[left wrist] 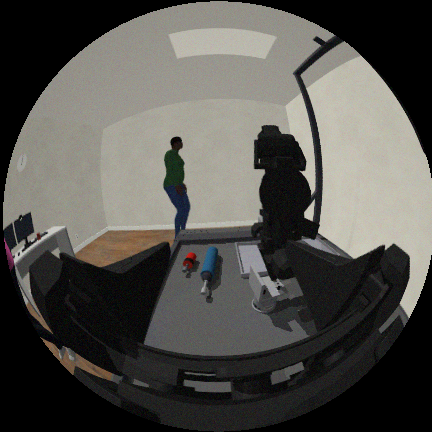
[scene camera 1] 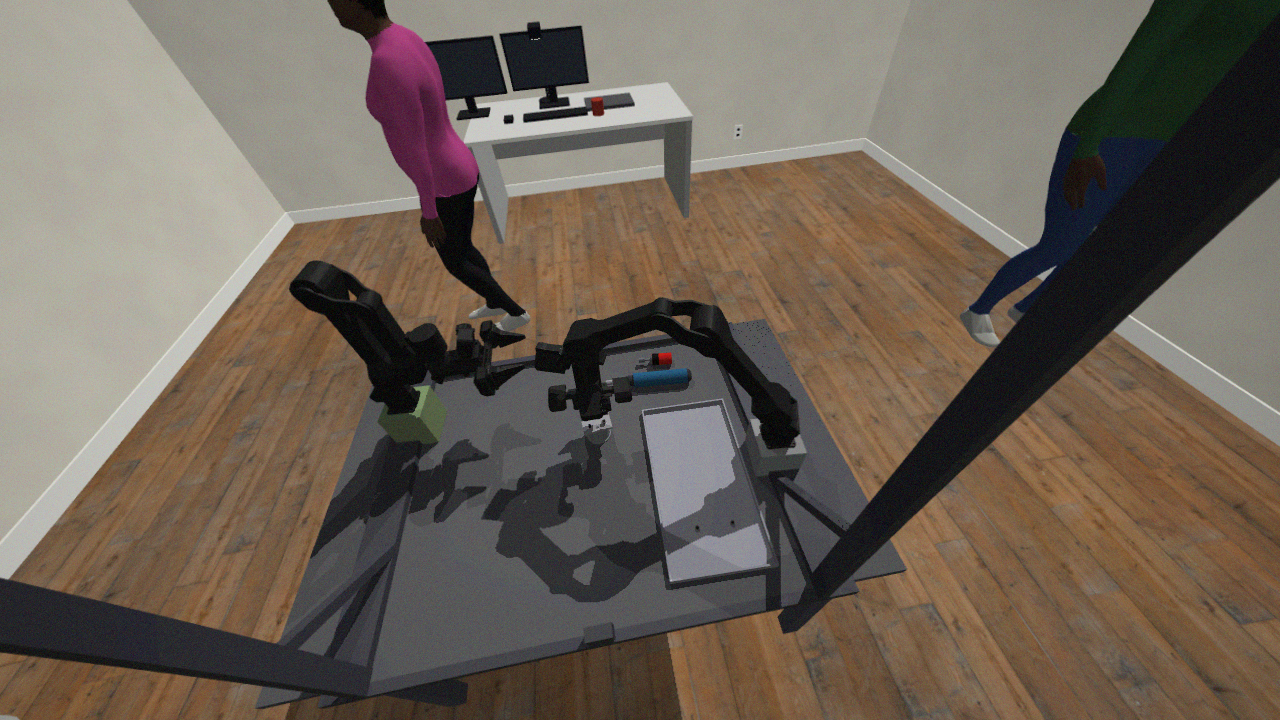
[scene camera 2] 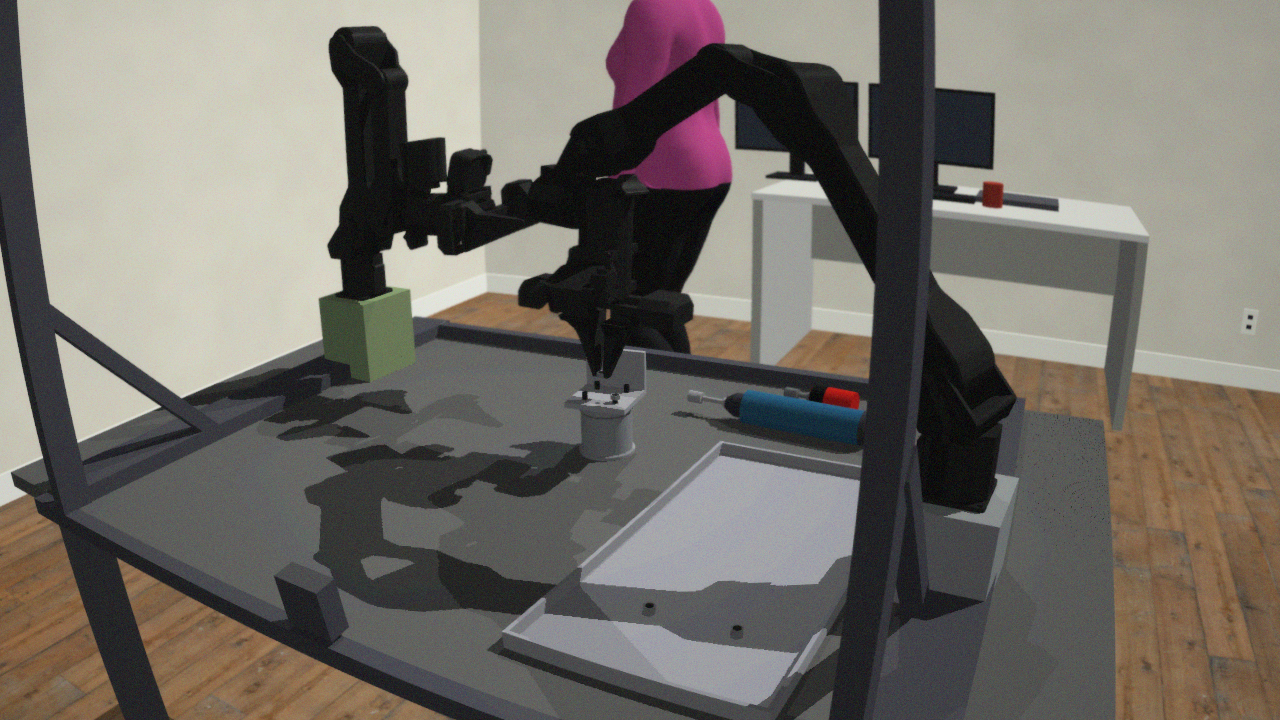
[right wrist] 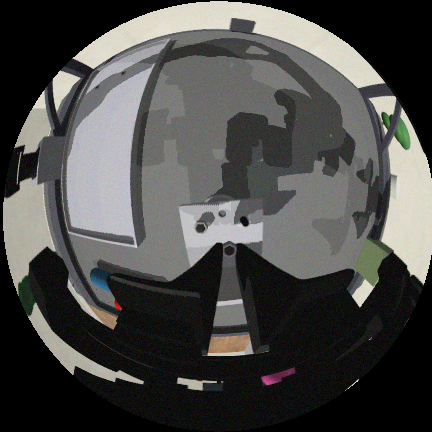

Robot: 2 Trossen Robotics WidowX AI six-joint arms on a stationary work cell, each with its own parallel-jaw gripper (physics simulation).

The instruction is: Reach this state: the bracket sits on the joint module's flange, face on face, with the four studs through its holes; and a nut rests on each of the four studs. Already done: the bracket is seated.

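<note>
The white bracket sits flat on the round joint module, its upright plate at the back in scene camera 2. A nut is on one stud; a bare stud stands beside it. My right gripper is shut on a nut, close above the bracket; its fingers hide part of the bracket in the right wrist view. Two nuts lie in the tray. My left gripper is open and empty, away from the bracket.
A blue-handled tool and a red-handled tool lie behind the tray in scene camera 1. The left gripper is close to the right arm's raised links. Dark frame posts stand at the table's edges.
</note>
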